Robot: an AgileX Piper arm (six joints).
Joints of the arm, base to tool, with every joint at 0 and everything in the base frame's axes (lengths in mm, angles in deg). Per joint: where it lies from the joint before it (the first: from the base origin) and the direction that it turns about. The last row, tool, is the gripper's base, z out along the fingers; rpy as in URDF.
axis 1: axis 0 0 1 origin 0 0 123
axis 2: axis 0 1 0 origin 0 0 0
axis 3: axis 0 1 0 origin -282.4 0 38.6
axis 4: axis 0.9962 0 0.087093 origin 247.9 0 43.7
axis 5: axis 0 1 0 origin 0 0 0
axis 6: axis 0.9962 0 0.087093 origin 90.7 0 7.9
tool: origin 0 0 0 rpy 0 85 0
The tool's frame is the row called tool.
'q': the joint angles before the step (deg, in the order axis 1, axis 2, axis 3, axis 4, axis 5, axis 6). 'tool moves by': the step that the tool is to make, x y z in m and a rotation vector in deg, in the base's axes. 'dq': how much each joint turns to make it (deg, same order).
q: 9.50 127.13 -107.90 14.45 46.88 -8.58
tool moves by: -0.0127 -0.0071 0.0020 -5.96 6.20 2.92
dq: -0.01 -1.02 -0.01 -5.42 8.30 0.00
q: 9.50 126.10 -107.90 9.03 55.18 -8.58
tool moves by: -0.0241 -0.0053 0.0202 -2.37 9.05 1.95
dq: -0.12 -3.22 0.03 -1.25 12.64 -0.01
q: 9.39 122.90 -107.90 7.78 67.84 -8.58
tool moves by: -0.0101 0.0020 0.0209 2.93 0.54 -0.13
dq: -0.12 -2.69 0.01 2.95 2.77 0.01
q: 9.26 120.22 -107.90 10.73 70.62 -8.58
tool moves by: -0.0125 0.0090 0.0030 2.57 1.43 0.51
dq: 0.89 -2.25 3.22 2.80 0.00 0.00
